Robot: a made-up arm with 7 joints. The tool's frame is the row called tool.
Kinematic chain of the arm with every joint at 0, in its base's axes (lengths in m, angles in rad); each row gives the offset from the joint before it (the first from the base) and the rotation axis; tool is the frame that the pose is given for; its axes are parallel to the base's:
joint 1: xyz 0 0 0.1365 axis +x
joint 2: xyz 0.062 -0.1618 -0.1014 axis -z
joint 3: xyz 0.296 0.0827 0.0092 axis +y
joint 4: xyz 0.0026 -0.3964 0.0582 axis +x
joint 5: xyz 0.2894 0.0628 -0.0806 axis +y
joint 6: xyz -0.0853 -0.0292 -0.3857 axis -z
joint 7: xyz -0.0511 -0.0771 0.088 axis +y
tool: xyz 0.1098 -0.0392 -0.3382
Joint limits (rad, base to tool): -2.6..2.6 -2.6..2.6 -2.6..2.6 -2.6..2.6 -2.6..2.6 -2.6..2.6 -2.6..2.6
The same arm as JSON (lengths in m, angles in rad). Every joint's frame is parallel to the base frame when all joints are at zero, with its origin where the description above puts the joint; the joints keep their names.
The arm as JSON. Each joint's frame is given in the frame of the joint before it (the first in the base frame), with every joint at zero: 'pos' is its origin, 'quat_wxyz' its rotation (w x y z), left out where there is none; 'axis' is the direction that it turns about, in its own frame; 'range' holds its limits. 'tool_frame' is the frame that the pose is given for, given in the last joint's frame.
{
  "length_unit": "m",
  "angle_unit": "rad",
  "joints": [
    {
      "joint": "joint 1",
      "pos": [
        0.0,
        0.0,
        0.1365
      ],
      "axis": "+x",
      "range": [
        -2.6,
        2.6
      ]
    },
    {
      "joint": "joint 2",
      "pos": [
        0.062,
        -0.1618,
        -0.1014
      ],
      "axis": "-z",
      "range": [
        -2.6,
        2.6
      ]
    },
    {
      "joint": "joint 3",
      "pos": [
        0.296,
        0.0827,
        0.0092
      ],
      "axis": "+y",
      "range": [
        -2.6,
        2.6
      ]
    },
    {
      "joint": "joint 4",
      "pos": [
        0.0026,
        -0.3964,
        0.0582
      ],
      "axis": "+x",
      "range": [
        -2.6,
        2.6
      ]
    },
    {
      "joint": "joint 5",
      "pos": [
        0.2894,
        0.0628,
        -0.0806
      ],
      "axis": "+y",
      "range": [
        -2.6,
        2.6
      ]
    },
    {
      "joint": "joint 6",
      "pos": [
        -0.0853,
        -0.0292,
        -0.3857
      ],
      "axis": "-z",
      "range": [
        -2.6,
        2.6
      ]
    },
    {
      "joint": "joint 7",
      "pos": [
        -0.0511,
        -0.0771,
        0.088
      ],
      "axis": "+y",
      "range": [
        -2.6,
        2.6
      ]
    }
  ],
  "tool_frame": {
    "pos": [
      0.1098,
      -0.0392,
      -0.3382
    ]
  }
}

